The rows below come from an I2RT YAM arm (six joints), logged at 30 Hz.
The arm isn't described. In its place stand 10 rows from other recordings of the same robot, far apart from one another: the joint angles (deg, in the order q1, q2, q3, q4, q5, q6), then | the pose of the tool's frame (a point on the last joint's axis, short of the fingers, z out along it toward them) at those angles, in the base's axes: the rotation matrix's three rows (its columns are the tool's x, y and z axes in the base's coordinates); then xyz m.
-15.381, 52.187, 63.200, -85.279, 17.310, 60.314 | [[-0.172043 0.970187 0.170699], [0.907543 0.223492 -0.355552], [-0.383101 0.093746 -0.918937]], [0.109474 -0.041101 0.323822]
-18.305, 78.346, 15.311, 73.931, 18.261, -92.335 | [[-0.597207 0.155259 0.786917], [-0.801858 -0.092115 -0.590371], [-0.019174 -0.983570 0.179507]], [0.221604 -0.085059 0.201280]
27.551, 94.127, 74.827, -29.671, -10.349, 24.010 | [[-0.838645 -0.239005 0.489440], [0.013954 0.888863 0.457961], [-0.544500 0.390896 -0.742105]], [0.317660 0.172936 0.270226]
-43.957, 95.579, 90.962, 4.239, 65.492, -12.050 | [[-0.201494 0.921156 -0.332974], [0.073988 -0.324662 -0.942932], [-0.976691 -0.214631 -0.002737]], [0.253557 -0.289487 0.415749]
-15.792, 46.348, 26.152, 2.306, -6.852, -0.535 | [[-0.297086 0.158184 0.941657], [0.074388 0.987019 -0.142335], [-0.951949 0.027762 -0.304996]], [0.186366 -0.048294 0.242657]
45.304, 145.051, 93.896, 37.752, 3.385, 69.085 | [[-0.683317 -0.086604 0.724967], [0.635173 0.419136 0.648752], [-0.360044 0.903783 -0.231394]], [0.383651 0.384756 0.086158]
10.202, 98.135, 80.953, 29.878, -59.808, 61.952 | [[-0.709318 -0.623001 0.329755], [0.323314 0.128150 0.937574], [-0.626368 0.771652 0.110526]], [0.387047 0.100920 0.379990]
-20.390, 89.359, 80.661, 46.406, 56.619, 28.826 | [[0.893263 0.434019 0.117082], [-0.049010 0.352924 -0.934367], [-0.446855 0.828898 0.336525]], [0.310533 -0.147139 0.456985]
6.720, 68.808, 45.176, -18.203, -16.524, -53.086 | [[-0.139889 -0.723400 0.676109], [-0.788303 0.494558 0.366048], [-0.599174 -0.481772 -0.639442]], [0.250707 0.039736 0.244285]
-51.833, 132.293, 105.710, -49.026, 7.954, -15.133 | [[-0.786632 0.615901 0.043313], [0.582422 0.763495 -0.279035], [-0.204928 -0.194271 -0.959304]], [0.287033 -0.373158 0.146978]
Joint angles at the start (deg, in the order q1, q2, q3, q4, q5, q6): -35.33 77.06 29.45 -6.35 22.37 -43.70
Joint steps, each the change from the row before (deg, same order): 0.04 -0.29 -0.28 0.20 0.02 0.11; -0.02 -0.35 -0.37 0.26 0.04 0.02; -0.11 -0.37 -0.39 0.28 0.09 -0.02; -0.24 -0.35 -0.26 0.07 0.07 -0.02; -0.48 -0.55 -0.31 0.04 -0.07 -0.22; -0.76 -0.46 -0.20 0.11 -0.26 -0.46; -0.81 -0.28 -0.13 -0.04 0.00 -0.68; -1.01 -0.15 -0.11 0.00 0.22 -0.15; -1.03 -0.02 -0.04 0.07 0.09 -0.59; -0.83 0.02 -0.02 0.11 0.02 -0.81; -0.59 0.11 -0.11 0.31 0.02 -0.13; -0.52 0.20 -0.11 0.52 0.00 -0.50; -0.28 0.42 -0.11 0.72 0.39 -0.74; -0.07 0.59 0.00 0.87 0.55 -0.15
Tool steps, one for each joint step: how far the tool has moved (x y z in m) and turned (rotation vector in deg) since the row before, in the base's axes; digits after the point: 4 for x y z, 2 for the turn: -0.0007 0.0007 0.0000 -0.11 -0.23 -0.05; -0.0011 0.0006 -0.0002 -0.16 -0.19 -0.06; -0.0014 0.0004 -0.0002 -0.21 -0.16 -0.15; -0.0015 -0.0001 0.0001 -0.14 -0.08 -0.27; -0.0024 -0.0006 0.0005 -0.17 -0.12 -0.28; -0.0025 -0.0017 0.0008 -0.16 -0.13 -0.26; -0.0027 -0.0020 0.0003 -0.22 0.35 -0.31; -0.0031 -0.0027 0.0000 -0.19 0.17 -1.03; -0.0028 -0.0030 0.0000 -0.20 0.39 -0.65; -0.0022 -0.0024 0.0000 -0.21 0.49 -0.25; -0.0016 -0.0017 -0.0006 -0.09 0.03 -0.51; -0.0011 -0.0017 -0.0006 -0.22 0.17 -0.16; -0.0004 -0.0015 -0.0011 -0.48 0.56 0.01; 0.0007 -0.0014 -0.0010 -0.53 0.18 -0.30
